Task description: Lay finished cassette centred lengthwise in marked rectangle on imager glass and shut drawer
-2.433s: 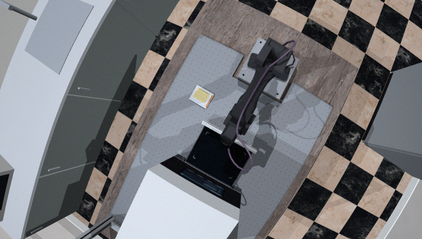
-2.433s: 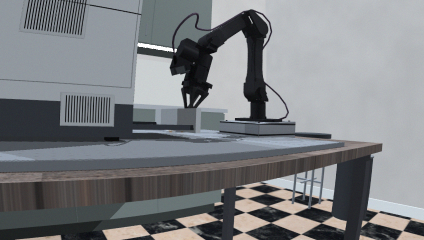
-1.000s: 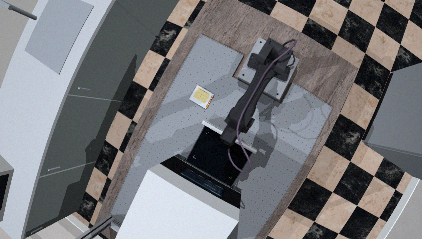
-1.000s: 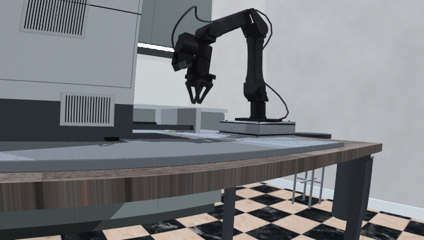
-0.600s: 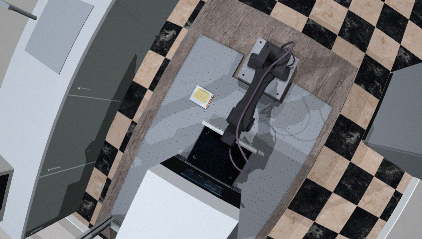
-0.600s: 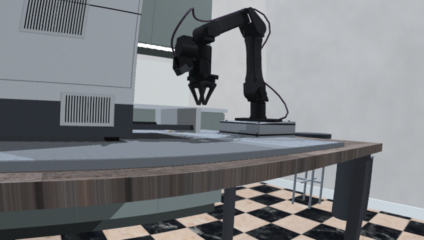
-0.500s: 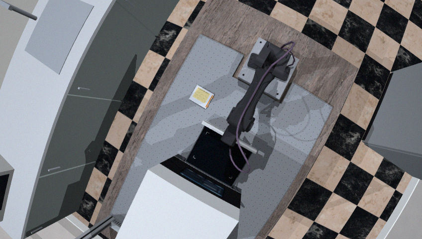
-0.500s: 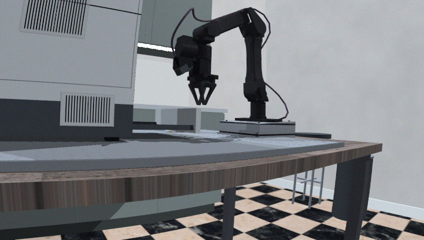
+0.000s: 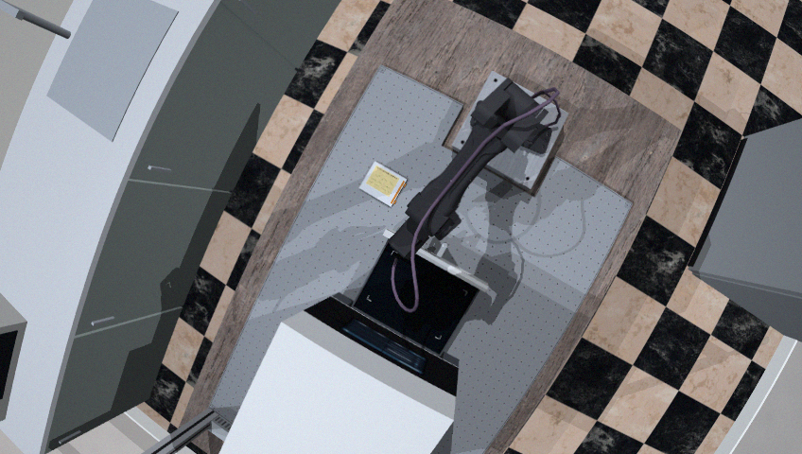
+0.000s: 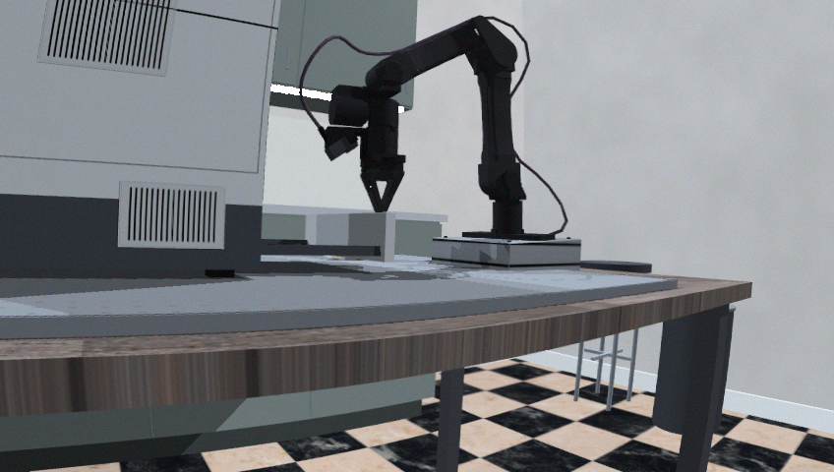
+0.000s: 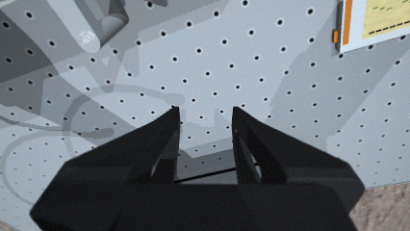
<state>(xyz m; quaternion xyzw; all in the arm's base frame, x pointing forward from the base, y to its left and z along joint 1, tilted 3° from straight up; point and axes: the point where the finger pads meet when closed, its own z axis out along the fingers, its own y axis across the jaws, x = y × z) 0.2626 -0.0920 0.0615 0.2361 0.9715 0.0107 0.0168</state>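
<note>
Now: the cassette FINISHED 160 mm to the right of my hand, 100 mm below it and 20 mm behind it. Round my hand: imager drawer (220 mm ahead, 50 mm below, 20 mm to the left).
</note>
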